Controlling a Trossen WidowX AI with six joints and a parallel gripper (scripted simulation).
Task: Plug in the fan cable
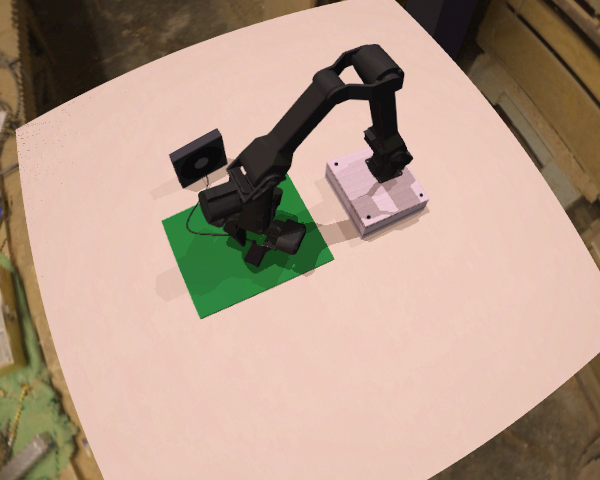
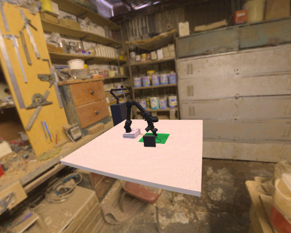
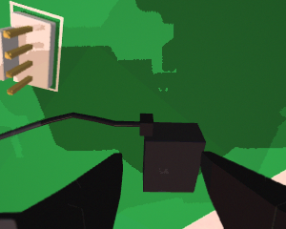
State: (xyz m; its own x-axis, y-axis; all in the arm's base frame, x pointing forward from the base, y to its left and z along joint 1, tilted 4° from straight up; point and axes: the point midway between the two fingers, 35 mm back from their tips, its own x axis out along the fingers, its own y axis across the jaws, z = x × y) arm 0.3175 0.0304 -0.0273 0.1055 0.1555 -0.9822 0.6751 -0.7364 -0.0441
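The dark plug lies 1 cm to the left of my gripper tip and 1 cm below it. The rest, counted from my gripper tip: green board (4 cm to the right, 4 cm below, 1 cm ahead); then black fan (22 cm to the right, 4 cm above, 3 cm ahead); then white four-pin header (8 cm to the right, 2 cm below).
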